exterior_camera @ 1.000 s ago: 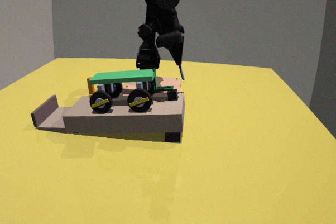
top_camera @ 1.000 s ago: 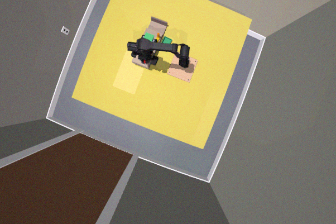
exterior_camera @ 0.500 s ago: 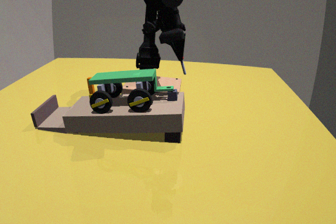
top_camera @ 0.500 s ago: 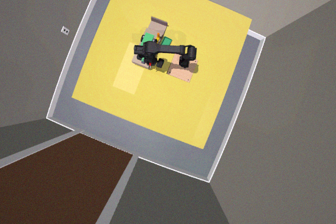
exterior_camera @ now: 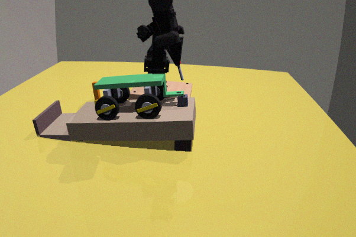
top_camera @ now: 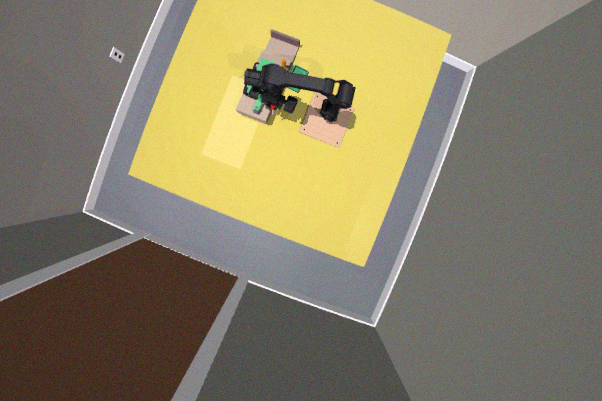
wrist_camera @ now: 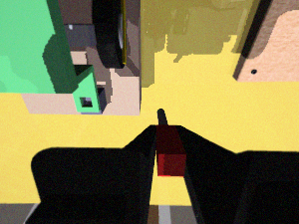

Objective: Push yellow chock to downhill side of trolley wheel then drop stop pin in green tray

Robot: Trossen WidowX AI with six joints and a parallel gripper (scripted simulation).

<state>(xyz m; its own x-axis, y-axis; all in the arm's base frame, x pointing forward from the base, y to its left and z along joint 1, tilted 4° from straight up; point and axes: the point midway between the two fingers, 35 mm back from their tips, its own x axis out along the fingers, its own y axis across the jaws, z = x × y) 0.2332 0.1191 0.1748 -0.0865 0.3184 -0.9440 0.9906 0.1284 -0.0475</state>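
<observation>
My gripper tip is now 21 cm to the left of the green tray and 18 cm above it. Round my gripper tip: green-decked trolley (11 cm ahead, 9 cm to the right, 6 cm below); red-headed stop pin (right at my gripper tip); support leg (15 cm below, 10 cm ahead, 4 cm to the left).
</observation>
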